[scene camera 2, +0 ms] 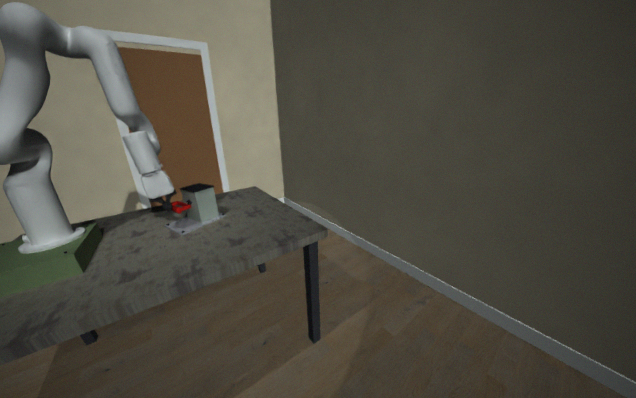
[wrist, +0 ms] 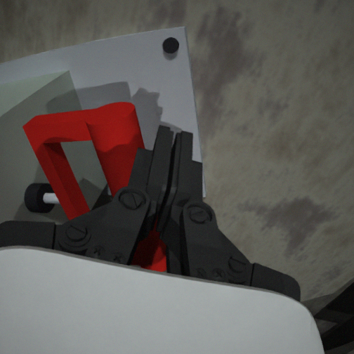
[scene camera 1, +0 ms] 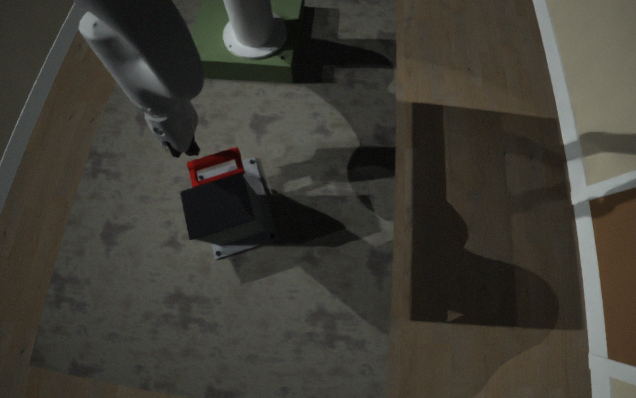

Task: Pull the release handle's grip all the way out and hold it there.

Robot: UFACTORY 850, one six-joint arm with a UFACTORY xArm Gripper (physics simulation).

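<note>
The red release handle (scene camera 1: 214, 161) (scene camera 2: 181, 207) (wrist: 116, 137) is a rectangular loop with a thick round grip bar, standing out from one side of a grey-green box (scene camera 1: 220, 206) (scene camera 2: 204, 204) with a dark top. My gripper (scene camera 1: 183, 151) (scene camera 2: 169, 205) (wrist: 168, 151) is shut, its fingertips together with nothing between them. In the wrist view the fingers lie to the right of the grip bar's upper part and cover its lower part. Whether they touch the bar cannot be told.
The box stands on a light grey plate (scene camera 1: 255, 172) (scene camera 2: 181, 229) (wrist: 150, 65) with dark bolts. A black knob (wrist: 38, 197) on a white pin shows beside the handle. The green arm base (scene camera 1: 245, 71) (scene camera 2: 50, 267) stands on the mottled table (scene camera 1: 150, 300) (scene camera 2: 210, 255).
</note>
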